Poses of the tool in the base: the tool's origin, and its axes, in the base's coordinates. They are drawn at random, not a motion.
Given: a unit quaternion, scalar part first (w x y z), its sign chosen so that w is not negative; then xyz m.
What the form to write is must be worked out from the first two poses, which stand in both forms.
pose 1, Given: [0.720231, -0.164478, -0.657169, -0.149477, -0.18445, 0.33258, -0.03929]
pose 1, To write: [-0.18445, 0.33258, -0.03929, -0.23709, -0.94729, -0.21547, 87.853]
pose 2, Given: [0.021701, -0.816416, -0.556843, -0.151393, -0.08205, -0.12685, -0.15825]
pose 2, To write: [-0.08205, -0.12685, -0.15825, -0.81661, -0.55697, -0.15143, 177.513]
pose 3, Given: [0.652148, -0.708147, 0.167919, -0.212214, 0.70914, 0.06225, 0.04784]
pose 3, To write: [0.70914, 0.06225, 0.04784, -0.93412, 0.22150, -0.27993, 98.593]
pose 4, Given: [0.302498, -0.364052, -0.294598, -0.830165, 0.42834, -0.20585, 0.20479]
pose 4, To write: [0.42834, -0.20585, 0.20479, -0.38195, -0.30908, -0.87097, 144.785]
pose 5, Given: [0.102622, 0.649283, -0.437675, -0.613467, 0.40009, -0.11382, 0.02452]
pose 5, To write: [0.40009, -0.11382, 0.02452, 0.65273, -0.44000, -0.61672, 168.220]
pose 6, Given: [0.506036, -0.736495, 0.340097, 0.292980, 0.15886, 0.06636, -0.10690]
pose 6, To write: [0.15886, 0.06636, -0.10690, -0.85389, 0.39431, 0.33968, 119.200]
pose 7, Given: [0.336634, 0.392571, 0.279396, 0.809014, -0.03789, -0.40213, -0.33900]
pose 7, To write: [-0.03789, -0.40213, -0.33900, 0.41690, 0.29671, 0.85916, 140.656]
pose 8, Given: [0.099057, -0.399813, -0.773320, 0.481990, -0.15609, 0.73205, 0.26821]
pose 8, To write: [-0.15609, 0.73205, 0.26821, -0.40179, -0.77714, 0.48437, 168.630]
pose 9, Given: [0.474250, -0.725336, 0.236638, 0.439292, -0.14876, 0.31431, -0.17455]
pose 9, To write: [-0.14876, 0.31431, -0.17455, -0.82388, 0.26879, 0.49897, 123.379]
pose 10, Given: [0.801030, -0.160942, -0.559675, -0.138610, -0.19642, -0.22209, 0.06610]
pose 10, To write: [-0.19642, -0.22209, 0.06610, -0.26885, -0.93494, -0.23155, 73.543]
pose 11, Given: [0.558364, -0.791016, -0.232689, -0.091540, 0.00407, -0.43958, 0.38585]
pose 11, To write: [0.00407, -0.43958, 0.38585, -0.95350, -0.28048, -0.11034, 112.115]
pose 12, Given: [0.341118, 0.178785, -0.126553, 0.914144, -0.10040, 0.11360, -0.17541]
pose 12, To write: [-0.10040, 0.11360, -0.17541, 0.19019, -0.13463, 0.97247, 140.110]
